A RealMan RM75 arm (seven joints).
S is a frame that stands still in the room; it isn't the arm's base.
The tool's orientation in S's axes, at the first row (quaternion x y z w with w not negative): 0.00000 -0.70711 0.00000 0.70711
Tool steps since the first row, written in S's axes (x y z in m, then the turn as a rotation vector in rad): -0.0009 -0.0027 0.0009 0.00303 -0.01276 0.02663; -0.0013 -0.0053 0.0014 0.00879 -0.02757 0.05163; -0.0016 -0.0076 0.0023 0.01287 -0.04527 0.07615; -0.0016 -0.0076 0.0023 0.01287 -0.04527 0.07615; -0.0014 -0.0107 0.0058 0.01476 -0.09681 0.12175; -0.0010 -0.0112 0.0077 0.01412 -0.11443 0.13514; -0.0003 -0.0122 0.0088 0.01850 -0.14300 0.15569; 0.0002 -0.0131 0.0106 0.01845 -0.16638 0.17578; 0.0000 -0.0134 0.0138 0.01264 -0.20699 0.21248; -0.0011 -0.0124 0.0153 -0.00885 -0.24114 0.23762; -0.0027 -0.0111 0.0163 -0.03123 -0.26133 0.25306
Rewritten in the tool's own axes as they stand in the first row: 0.0009 -0.0027 0.0009 0.02663 -0.01276 -0.00303; 0.0014 -0.0053 0.0013 0.05163 -0.02757 -0.00879; 0.0023 -0.0076 0.0016 0.07615 -0.04527 -0.01287; 0.0023 -0.0076 0.0016 0.07615 -0.04527 -0.01287; 0.0058 -0.0107 0.0014 0.12175 -0.09681 -0.01476; 0.0077 -0.0112 0.0010 0.13514 -0.11443 -0.01412; 0.0088 -0.0122 0.0003 0.15569 -0.14300 -0.01850; 0.0106 -0.0131 -0.0002 0.17578 -0.16638 -0.01845; 0.0138 -0.0134 0.0000 0.21248 -0.20699 -0.01264; 0.0153 -0.0124 0.0011 0.23762 -0.24114 0.00885; 0.0163 -0.0111 0.0027 0.25306 -0.26133 0.03123
